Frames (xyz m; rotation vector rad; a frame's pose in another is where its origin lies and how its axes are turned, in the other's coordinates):
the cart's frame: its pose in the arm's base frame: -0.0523 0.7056 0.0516 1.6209 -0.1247 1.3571
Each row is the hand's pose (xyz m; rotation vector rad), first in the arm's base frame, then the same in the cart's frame.
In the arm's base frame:
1: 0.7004 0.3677 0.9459 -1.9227 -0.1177 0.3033
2: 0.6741 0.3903 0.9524 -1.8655 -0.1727 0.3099
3: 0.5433 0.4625 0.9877 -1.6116 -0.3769 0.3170
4: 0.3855 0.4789 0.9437 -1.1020 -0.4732 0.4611
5: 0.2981 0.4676 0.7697 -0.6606 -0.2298 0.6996
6: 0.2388 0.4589 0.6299 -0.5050 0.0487 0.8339
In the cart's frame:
1: 0.8288 0.2437 0.8568 2.2296 -1.5307 0.4910
2: 0.8351 0.2522 0.8232 2.3136 -1.5016 0.4826
3: 0.8493 0.3166 0.6845 2.6580 -1.3439 0.4683
4: 0.7636 0.3791 0.5586 -2.5371 1.0269 -0.4755
5: 0.5874 0.3350 0.4877 -1.9790 0.9865 -0.5970
6: 0.4500 0.2926 0.4381 -1.6361 1.1148 -0.7285

